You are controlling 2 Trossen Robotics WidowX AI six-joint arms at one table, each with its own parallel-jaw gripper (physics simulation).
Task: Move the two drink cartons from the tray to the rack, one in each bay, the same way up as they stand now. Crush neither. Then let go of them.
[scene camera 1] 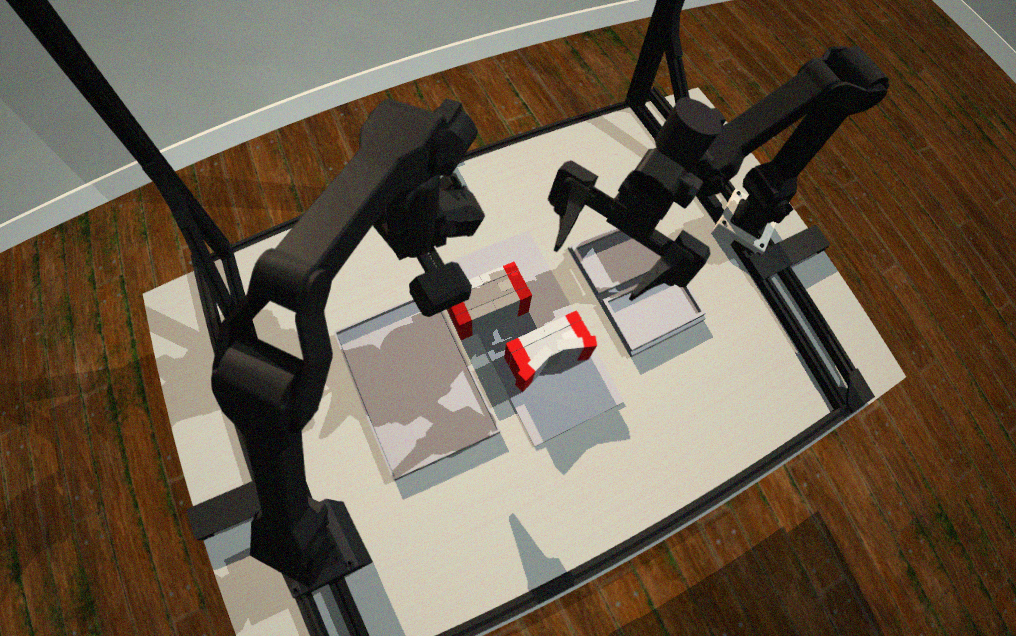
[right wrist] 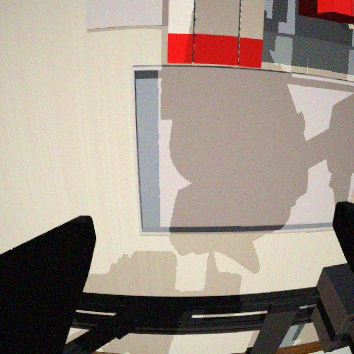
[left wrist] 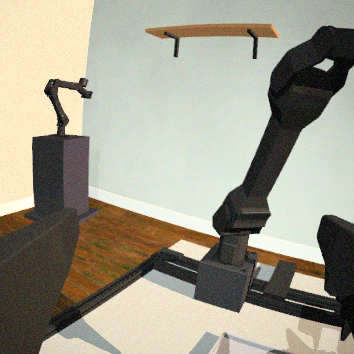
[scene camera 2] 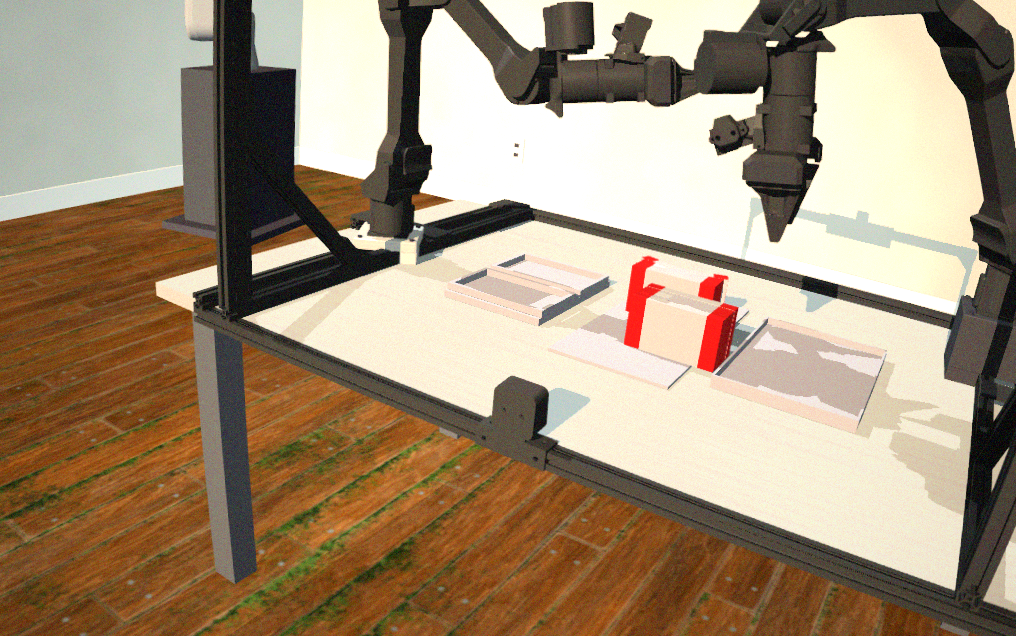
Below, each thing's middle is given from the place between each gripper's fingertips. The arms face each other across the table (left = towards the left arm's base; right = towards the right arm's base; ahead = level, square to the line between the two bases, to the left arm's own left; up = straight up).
Right now the flat mat [scene camera 1: 565,395] is 34 cm below my left hand, 7 cm behind it and 1 cm to the left of it. Also, from my left hand: grey tray [scene camera 2: 829,379]: 33 cm below, 19 cm to the right, 11 cm behind.
Now: right hand 18 cm above the grey tray, 7 cm to the left of it and 6 cm short of it. Also, from my right hand: flat mat (18 cm below, 13 cm to the left, 11 cm ahead).
